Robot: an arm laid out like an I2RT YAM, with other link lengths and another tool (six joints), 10 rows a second.
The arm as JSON. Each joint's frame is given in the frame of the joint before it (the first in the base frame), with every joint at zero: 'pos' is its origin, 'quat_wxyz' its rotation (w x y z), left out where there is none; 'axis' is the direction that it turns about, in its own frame. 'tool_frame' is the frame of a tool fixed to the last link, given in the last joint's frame.
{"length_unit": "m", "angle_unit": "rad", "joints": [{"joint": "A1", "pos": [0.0, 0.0, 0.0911], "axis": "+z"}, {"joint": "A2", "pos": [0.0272, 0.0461, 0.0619], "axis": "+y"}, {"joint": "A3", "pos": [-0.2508, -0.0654, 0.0], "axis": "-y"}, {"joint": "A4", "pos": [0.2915, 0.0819, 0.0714], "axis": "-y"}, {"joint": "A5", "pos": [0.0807, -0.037, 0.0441], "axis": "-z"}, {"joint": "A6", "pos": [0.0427, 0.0, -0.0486], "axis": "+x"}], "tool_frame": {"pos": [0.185, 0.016, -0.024], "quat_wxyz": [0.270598, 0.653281, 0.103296, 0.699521]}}
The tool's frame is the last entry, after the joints.
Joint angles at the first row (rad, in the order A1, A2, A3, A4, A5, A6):
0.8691, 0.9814, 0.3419, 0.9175, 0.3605, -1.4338
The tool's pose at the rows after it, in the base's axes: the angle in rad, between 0 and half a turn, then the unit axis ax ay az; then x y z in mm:
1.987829 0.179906 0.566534 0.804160 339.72 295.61 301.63
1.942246 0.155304 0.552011 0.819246 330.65 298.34 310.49
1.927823 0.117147 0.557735 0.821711 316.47 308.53 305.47
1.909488 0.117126 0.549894 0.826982 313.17 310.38 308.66
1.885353 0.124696 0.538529 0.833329 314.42 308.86 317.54
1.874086 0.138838 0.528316 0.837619 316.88 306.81 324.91
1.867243 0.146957 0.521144 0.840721 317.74 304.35 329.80
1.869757 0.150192 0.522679 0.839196 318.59 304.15 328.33
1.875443 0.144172 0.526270 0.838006 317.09 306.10 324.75
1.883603 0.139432 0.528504 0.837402 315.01 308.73 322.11
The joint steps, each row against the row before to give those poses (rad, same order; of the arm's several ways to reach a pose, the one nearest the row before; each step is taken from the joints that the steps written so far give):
0.0301, 0.0569, -0.0127, 0.1133, 0.0298, -0.0591
0.0293, 0.0515, -0.0127, 0.1329, 0.0145, -0.0718
0.0395, 0.0414, -0.0239, 0.0850, -0.0062, -0.0697
0.0214, 0.0395, 0.0084, 0.0595, 0.0259, -0.0241
0.0073, 0.0263, 0.0211, 0.0390, 0.0247, -0.0162
0.0033, 0.0103, 0.0207, 0.0109, 0.0240, 0.0026
0.0007, -0.0008, 0.0081, 0.0057, 0.0125, 0.0015
-0.0005, -0.0008, 0.0003, -0.0066, 0.0036, 0.0055
0.0018, 0.0031, -0.0074, 0.0030, -0.0083, -0.0015
0.0049, 0.0019, -0.0046, 0.0003, -0.0054, 0.0005

